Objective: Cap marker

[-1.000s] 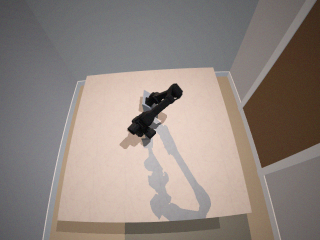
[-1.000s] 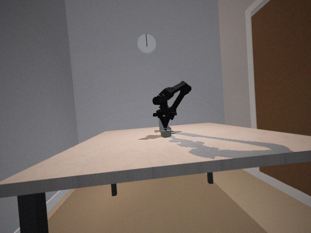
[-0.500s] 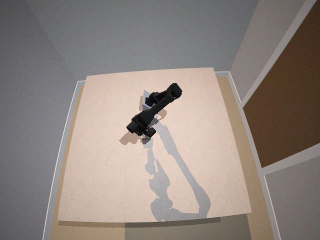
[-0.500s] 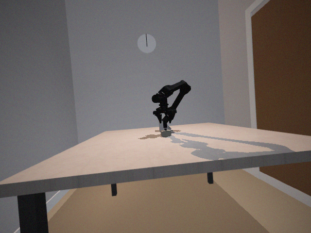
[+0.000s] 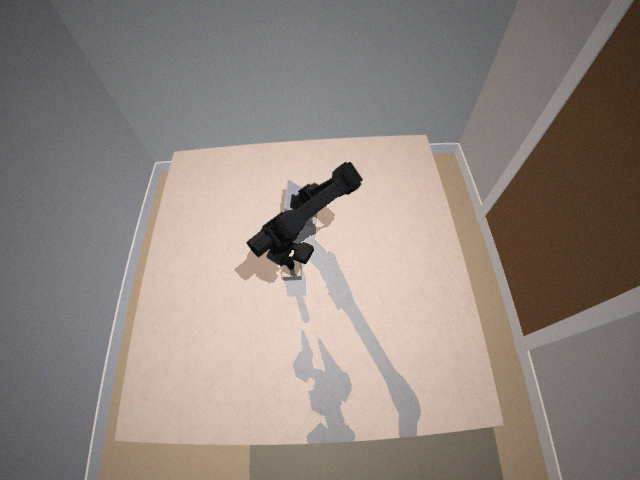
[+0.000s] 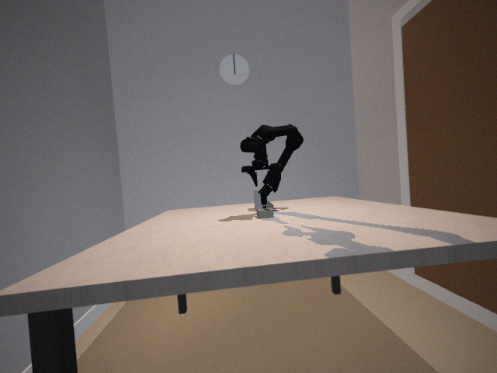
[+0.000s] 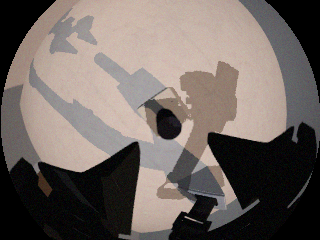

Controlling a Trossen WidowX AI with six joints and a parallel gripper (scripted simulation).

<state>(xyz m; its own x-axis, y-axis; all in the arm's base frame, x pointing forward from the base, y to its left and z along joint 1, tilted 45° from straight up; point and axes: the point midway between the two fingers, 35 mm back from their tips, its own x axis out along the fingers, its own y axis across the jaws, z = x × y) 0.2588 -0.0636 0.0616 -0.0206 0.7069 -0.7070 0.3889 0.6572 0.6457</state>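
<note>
The dark cap is 6 cm below my gripper tip. From my gripper tip the other things lie so: grey holder block 13 cm below.
</note>
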